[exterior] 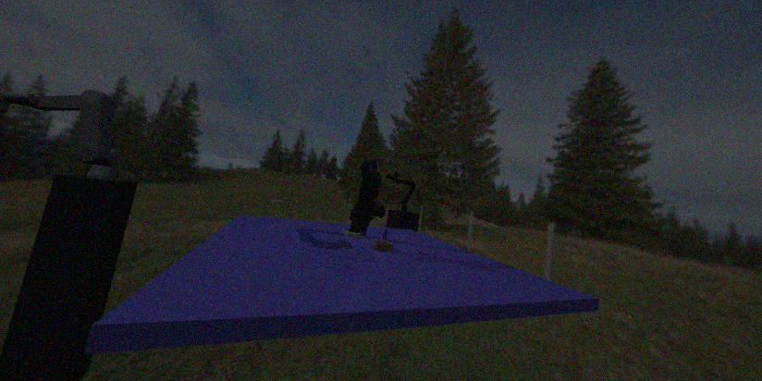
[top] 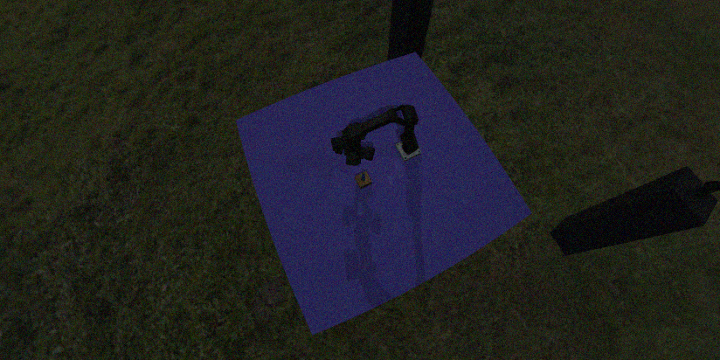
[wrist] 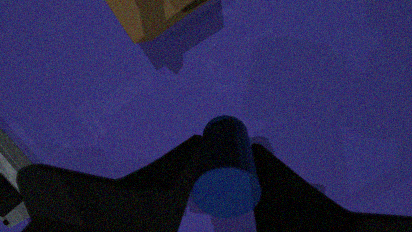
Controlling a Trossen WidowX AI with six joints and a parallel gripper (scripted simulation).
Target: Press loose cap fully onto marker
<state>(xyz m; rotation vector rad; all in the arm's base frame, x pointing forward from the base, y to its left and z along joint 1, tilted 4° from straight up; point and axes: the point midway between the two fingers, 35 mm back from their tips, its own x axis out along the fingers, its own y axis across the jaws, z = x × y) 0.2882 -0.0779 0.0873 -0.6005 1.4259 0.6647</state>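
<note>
Now: gripper tip 2 cm short of the holder block, 11 cm to the right of it and 5 cm above it. From my gripper tip the other things lie so: blue cap 1 cm above.
</note>
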